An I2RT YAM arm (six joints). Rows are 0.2 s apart.
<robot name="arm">
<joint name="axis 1" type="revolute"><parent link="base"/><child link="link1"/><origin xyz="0 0 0.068" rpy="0 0 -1.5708"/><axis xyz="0 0 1"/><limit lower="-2.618" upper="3.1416"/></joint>
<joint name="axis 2" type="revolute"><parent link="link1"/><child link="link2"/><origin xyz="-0.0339 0.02 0.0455" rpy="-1.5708 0 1.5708"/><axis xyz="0 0 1"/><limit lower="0" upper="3.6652"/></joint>
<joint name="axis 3" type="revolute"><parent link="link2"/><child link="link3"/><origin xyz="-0.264 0 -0.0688" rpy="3.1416 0 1.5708"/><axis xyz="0 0 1"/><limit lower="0" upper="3.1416"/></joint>
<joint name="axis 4" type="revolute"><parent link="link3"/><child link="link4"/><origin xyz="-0.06 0.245 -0.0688" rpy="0 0 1.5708"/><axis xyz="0 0 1"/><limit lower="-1.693" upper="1.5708"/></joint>
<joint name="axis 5" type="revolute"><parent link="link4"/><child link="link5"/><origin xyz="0.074 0.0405 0.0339" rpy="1.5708 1.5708 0"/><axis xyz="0 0 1"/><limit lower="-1.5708" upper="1.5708"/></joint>
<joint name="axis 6" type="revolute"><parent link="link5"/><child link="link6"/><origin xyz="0 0.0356 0.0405" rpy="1.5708 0 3.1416"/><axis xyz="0 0 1"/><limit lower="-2.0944" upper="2.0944"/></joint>
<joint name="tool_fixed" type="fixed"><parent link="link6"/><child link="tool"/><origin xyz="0 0 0" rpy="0 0 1.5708"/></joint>
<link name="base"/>
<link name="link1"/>
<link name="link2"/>
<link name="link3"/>
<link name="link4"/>
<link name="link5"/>
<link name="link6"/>
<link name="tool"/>
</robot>
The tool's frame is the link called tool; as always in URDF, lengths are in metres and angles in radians.
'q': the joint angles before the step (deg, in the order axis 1, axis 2, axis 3, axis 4, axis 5, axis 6). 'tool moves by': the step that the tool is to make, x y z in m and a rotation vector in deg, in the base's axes. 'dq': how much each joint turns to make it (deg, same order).
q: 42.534, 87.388, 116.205, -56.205, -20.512, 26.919
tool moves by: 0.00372, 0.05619, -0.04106, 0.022, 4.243, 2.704
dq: 6.943, 3.440, -7.663, 9.821, 2.299, 4.980
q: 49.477, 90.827, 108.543, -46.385, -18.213, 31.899
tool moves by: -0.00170, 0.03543, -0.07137, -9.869, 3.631, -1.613
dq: 4.524, 2.553, -11.185, 3.901, 6.897, 0.692
